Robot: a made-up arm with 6 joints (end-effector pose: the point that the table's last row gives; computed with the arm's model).
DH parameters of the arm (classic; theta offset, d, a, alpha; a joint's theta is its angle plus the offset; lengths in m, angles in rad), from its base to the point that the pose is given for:
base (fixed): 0 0.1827 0 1.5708
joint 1: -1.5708 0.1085 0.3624 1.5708
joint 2: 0 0.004 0.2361 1.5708
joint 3: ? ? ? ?
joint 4: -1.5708 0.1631 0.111 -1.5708
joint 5: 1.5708 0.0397 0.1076 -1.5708
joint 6: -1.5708 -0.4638 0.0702 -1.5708
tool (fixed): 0 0.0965 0 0
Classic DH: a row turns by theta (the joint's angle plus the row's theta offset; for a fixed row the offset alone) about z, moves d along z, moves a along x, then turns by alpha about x.
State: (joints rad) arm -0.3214 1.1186 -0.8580 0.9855 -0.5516 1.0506
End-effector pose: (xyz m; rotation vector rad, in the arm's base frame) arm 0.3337 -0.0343 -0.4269 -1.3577 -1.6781 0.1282
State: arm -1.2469 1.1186 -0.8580 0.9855 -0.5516 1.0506
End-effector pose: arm -0.2863 -0.0343 -0.4505 -1.0418 -0.8884 0.6487
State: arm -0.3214 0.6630 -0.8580 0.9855 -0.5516 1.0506
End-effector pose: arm 0.3476 0.0068 -0.3852 -1.1402 -1.4930 -0.3022
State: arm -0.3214 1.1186 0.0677 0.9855 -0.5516 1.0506
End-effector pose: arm 0.2620 -0.4944 -0.6386 -1.9464 -0.7322 0.1512
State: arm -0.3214 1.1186 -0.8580 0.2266 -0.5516 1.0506
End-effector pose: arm -0.0152 -0.1818 -0.6860 -1.1962 -1.5503 1.0333
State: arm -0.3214 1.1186 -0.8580 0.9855 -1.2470 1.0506
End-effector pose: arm 0.4600 -0.3438 -0.5266 -2.0976 -1.2771 0.1887
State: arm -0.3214 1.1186 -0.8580 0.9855 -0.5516 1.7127
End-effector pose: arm 0.3136 -0.0840 -0.4829 -1.4007 -2.2116 0.6343
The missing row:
joint 3: -1.5708 -0.218 0.0169 -1.5708
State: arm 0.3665 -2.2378 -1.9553 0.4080 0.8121 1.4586
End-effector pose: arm -0.2463 0.0578 -0.0635 -0.3691 0.5228 1.9585
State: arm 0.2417 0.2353 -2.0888 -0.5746 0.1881 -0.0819
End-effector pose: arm 0.1856 0.0704 -0.6595 -0.7634 -2.0534 0.6743
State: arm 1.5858 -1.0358 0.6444 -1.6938 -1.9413 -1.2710
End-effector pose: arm 0.7965 0.4822 -0.1894 -0.6466 -1.8619 -0.0542
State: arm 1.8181 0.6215 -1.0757 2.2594 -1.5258 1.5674
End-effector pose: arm 0.1908 -0.5692 0.9311 -0.0038 -1.7897 -2.4078
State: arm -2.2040 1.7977 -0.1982 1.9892 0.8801 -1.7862
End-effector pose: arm -0.0792 0.0305 -0.1016 -0.4548 1.9427 -0.2426
